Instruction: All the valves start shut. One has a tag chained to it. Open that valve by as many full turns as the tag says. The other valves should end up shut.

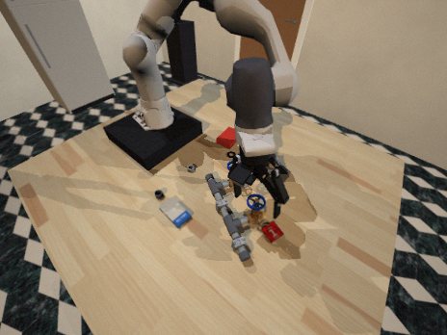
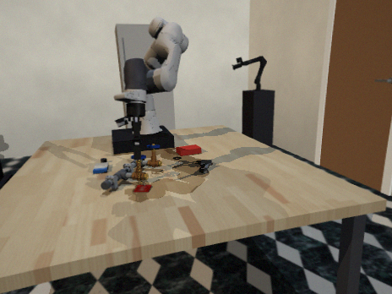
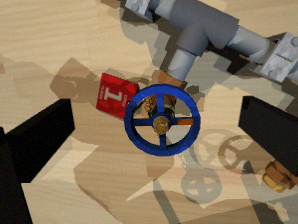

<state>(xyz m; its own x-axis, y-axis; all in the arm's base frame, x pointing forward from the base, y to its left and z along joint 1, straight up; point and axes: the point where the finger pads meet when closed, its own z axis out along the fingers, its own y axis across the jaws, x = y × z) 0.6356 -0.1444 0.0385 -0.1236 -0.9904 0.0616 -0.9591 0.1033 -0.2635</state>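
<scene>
My gripper is now 110 mm above the red tag and 70 mm short of it. Also, from my hand: red block: 320 mm behind, 310 mm to the left, 90 mm below; then grey tool: 320 mm to the left, 100 mm below, 70 mm behind; then blue card: 230 mm behind, 150 mm to the right, 100 mm below.
</scene>
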